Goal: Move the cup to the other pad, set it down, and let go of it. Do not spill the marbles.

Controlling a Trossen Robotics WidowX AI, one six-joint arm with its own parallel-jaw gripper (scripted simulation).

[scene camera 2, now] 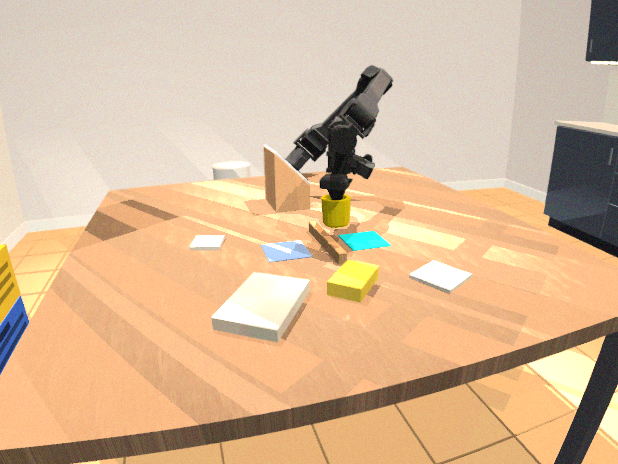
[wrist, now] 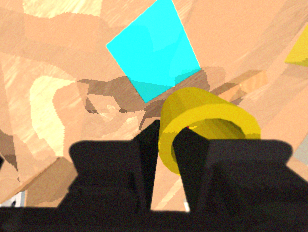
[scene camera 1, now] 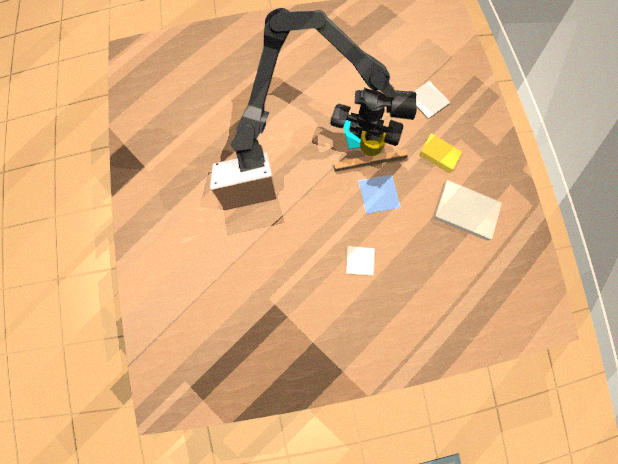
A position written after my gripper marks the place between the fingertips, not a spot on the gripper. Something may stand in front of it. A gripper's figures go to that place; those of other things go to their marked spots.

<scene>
My gripper (scene camera 1: 362,138) is 1.16 m from the lens. A pale slab (scene camera 1: 474,213) is 1.23 m from the lens. A white tile (scene camera 1: 360,261): 1.13 m from the lens. A white tile (scene camera 1: 429,99) is 1.36 m from the lens.
</scene>
